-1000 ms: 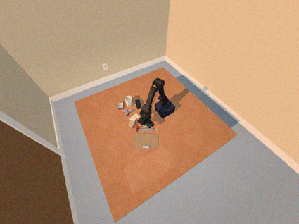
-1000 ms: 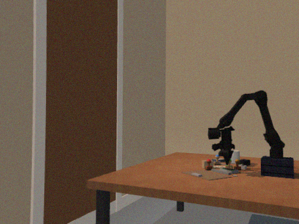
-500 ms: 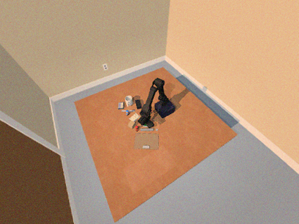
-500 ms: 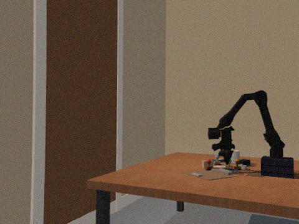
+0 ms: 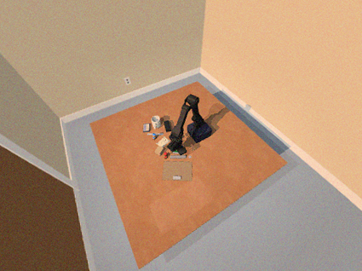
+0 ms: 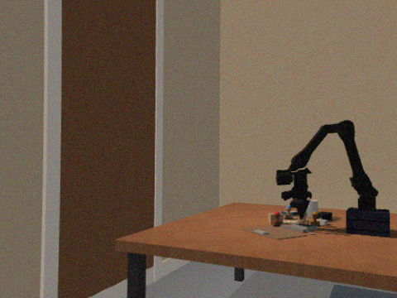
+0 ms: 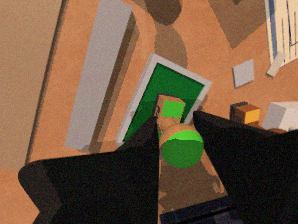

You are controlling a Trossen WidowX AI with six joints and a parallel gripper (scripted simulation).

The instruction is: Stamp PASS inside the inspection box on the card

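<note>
Right now the green-knobbed stamp is 10 mm behind my gripper tip and 10 mm below it. The rest, counted from my gripper tip: orange-knobbed stamp (50 mm behind, 80 mm to the right, 30 mm below); then green ink pad (10 mm behind, 40 mm below); then long grey bar (30 mm ahead, 50 mm to the left, 40 mm below).
</note>
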